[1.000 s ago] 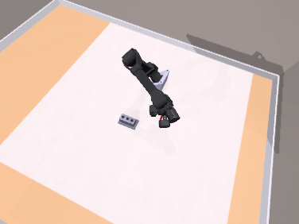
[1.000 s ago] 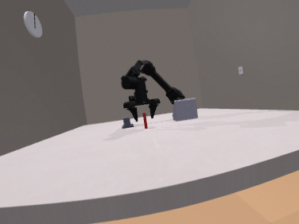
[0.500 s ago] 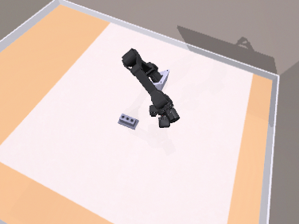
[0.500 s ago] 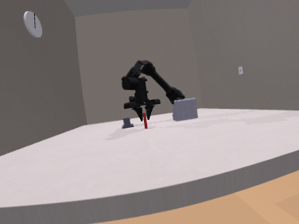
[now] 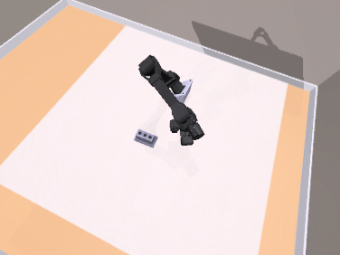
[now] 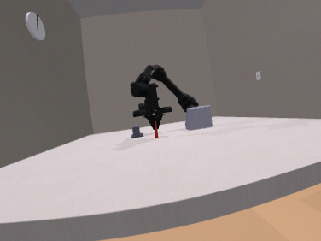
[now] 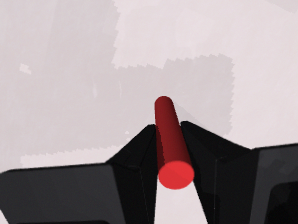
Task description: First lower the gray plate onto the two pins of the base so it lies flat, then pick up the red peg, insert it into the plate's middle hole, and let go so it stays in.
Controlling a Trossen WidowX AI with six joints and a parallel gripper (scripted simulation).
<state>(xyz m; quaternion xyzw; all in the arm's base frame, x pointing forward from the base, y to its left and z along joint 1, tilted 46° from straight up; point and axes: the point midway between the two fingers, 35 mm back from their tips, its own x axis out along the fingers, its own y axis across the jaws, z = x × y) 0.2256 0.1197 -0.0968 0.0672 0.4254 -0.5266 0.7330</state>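
Now: gripper tip 120 mm short of the gray plate and 170 mm to the left of it. The rest, counted from my gripper tip: red peg right at my gripper tip; gray base 120 mm ahead, 170 mm to the right, 30 mm below.
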